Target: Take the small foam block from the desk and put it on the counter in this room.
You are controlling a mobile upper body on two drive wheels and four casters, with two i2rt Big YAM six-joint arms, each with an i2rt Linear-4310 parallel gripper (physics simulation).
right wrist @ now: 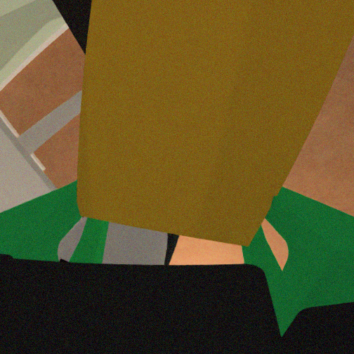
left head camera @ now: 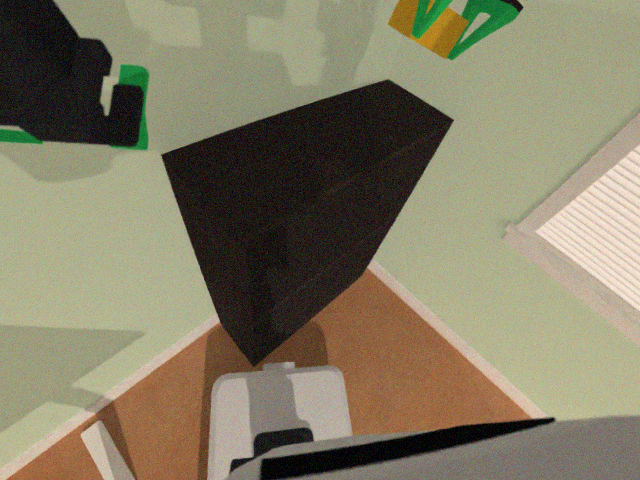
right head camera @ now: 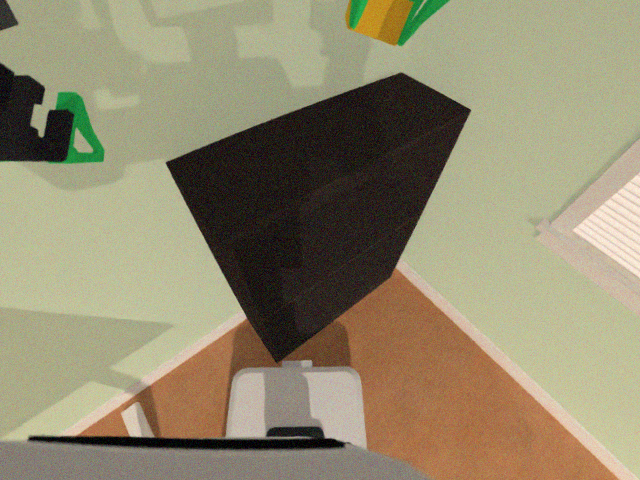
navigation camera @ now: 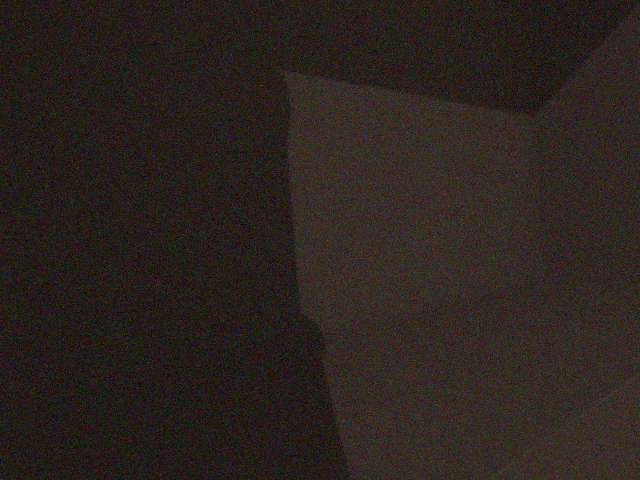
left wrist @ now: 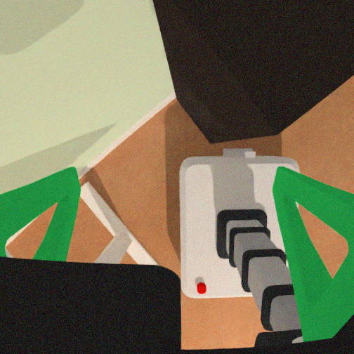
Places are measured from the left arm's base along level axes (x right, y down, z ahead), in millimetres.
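Pixels of known places: left gripper, fingertip midpoint: (left head camera: 94, 140) (right head camera: 63, 155); right gripper, fingertip midpoint: (left head camera: 432, 47) (right head camera: 375, 36).
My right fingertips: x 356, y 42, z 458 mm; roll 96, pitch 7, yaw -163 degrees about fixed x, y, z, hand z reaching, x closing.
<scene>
For each thing: its top centre in the pictures, then the offset to it from my right fingertips. "*": a spot on its surface instead. Level surfaces: height alone.
- small foam block at a spot on its surface: (right head camera: 381, 20) (left head camera: 438, 33) * dy -14, dx +5, dz +7 mm
- brown floor at its surface level: dy +1367 mm
- white slatted panel at a spot on its surface: (right head camera: 620, 222) * dy +408, dx +772, dz +59 mm
The small foam block (left head camera: 439, 32) (right head camera: 381, 20) (right wrist: 200, 125) is mustard yellow. It is held off any surface between the green fingers of my right gripper (left head camera: 433, 45) (right head camera: 375, 34) (right wrist: 175, 200), which is shut on it at the top of both head views. The block fills much of the right wrist view and hides what lies behind it. My left gripper (left wrist: 176, 177) stands wide open, with a gap between its green fingers; in the head views it is at the upper left, partly hidden. Neither the desk nor the counter can be made out with certainty.
A large dark box-like body (left head camera: 305, 206) (right head camera: 320, 206) (left wrist: 260, 60) fills the middle of the head views. A pale base (left head camera: 330, 397) (right head camera: 341, 397) (left wrist: 200, 200) stands on the brown floor (left head camera: 403, 372). Pale green walls and a white slatted panel (left head camera: 604, 227) (right head camera: 620, 222) also show. The navigation view is dark.
</scene>
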